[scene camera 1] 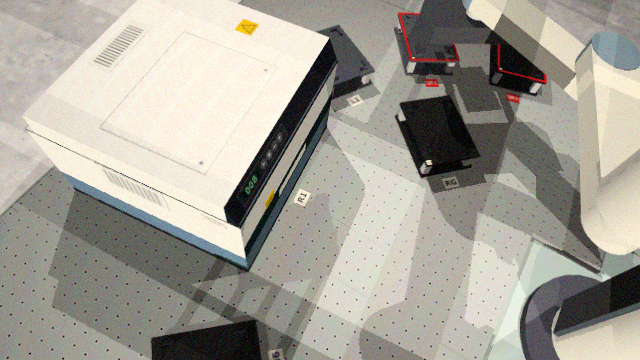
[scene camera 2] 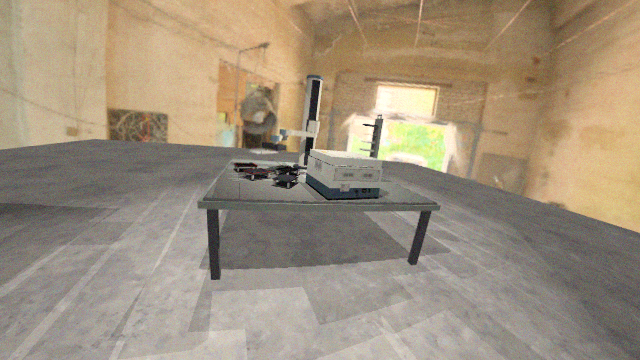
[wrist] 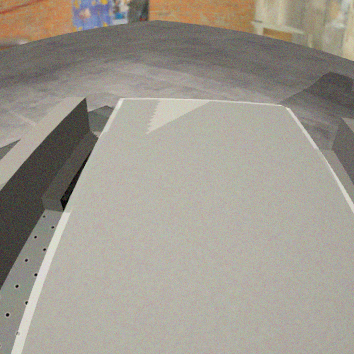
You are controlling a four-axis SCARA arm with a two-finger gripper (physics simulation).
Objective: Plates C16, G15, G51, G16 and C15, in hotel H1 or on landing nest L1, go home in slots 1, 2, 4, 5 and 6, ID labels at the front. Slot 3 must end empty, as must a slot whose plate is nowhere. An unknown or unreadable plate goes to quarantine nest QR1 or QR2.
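Frame: origin at the arm's base, x ahead, y left, z up, level; millimetres.
Where they show: gripper, fingertip midpoint: (scene camera 2: pixel 256 151) (wrist: pixel 214 124); arm's base, link origin: (scene camera 1: pixel 583 343) (scene camera 2: pixel 305 167).
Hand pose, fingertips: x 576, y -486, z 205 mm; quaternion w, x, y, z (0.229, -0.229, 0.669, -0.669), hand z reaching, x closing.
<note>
Each offset is from my fingertips to the top centre of the thing. "spot": to the spot under its first point.
My gripper (wrist: pixel 214 124) (scene camera 2: pixel 274 146) is shut on a pale plate @(1 mm up, 22 mm back, 27 mm left) (wrist: pixel 200 225), which lies level between the fingers; no ID label is readable on it. The dark hand (scene camera 1: pixel 450 30) is high over the table, covering part of quarantine nest QR1 @(spot: 187 mm down, 54 mm back, 55 mm left) (scene camera 1: pixel 432 67) in scene camera 1; the fingers and plate do not show there. Quarantine nest QR2 @(136 mm down, 224 mm back, 83 mm right) (scene camera 1: pixel 520 77), red-rimmed, is partly behind the arm. Landing nest L1 @(136 mm down, 143 mm ahead, 206 mm left) (scene camera 1: pixel 350 62) is dark, with no plate on its visible part. A post with several shelves (scene camera 2: pixel 375 137) stands at the back; its slot contents are too small to tell.
A large white instrument @(54 mm up, 225 mm ahead, 563 mm left) (scene camera 1: pixel 150 95) (scene camera 2: pixel 345 167) stands beside L1, with label R1 @(spot: 192 mm down, 14 mm ahead, 532 mm left) (scene camera 1: pixel 302 197) at its front. A black nest @(132 mm down, 146 mm back, 254 mm left) (scene camera 1: pixel 437 132) labelled RG stands before the quarantine nests. Another black nest @(spot: 142 mm down, 21 mm back, 851 mm left) (scene camera 1: pixel 210 345) is cut off at the bottom. The arm's column (scene camera 2: pixel 313 100) rises behind.
</note>
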